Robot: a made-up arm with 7 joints.
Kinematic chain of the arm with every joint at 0, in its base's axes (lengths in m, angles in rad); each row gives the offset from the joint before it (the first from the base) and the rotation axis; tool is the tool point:
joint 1: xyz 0 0 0.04 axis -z
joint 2: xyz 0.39 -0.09 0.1 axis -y
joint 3: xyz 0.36 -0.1 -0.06 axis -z
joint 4: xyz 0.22 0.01 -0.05 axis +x
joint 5: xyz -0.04 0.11 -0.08 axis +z
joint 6: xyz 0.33 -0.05 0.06 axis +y
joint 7: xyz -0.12 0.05 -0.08 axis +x
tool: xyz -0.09 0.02 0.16
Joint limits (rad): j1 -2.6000..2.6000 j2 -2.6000..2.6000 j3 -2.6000..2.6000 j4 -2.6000..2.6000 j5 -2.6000..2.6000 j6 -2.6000..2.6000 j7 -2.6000..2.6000
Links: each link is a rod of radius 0.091 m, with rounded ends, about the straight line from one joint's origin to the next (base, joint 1, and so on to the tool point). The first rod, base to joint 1, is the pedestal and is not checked.
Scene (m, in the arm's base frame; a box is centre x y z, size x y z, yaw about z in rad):
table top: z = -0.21
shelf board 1: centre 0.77 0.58 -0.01 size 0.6 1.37 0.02 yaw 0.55
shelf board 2: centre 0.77 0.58 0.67 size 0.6 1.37 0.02 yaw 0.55
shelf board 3: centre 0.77 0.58 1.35 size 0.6 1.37 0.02 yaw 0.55
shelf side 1: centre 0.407 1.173 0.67 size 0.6 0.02 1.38 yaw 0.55
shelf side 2: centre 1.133 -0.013 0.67 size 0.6 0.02 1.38 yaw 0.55
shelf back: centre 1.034 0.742 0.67 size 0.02 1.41 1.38 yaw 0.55
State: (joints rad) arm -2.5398 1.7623 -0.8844 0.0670 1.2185 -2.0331 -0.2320
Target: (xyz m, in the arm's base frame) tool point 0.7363 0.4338 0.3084
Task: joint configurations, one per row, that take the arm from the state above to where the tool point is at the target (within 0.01 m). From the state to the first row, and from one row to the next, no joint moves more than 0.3 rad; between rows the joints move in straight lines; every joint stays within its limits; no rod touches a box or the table.
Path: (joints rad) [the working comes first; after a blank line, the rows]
Joints at the target: -0.9537 2.0106 -1.8023 -0.2244 1.9666 -2.1749 -0.5359
Straight joint move there: touches shelf board 1.

1: -2.4016 1.7985 -0.9697 -0.0118 1.4425 -1.9024 -0.2546
2: -2.2634 1.8347 -1.0551 -0.0907 1.6664 -1.7718 -0.2772
3: -2.1252 1.8709 -1.1404 -0.1695 1.8904 -1.6411 -0.2997
4: -1.9870 1.9070 -1.2257 -0.2483 2.1143 -1.5104 -0.3223
5: -1.7286 1.9329 -1.3699 -0.2424 2.0774 -1.6765 -0.3757
6: -1.4703 1.9588 -1.5140 -0.2364 2.0405 -1.8427 -0.4291
7: -1.2120 1.9847 -1.6582 -0.2304 2.0035 -2.0088 -0.4825
8: -0.9537 2.0106 -1.8023 -0.2244 1.9666 -2.1749 -0.5359

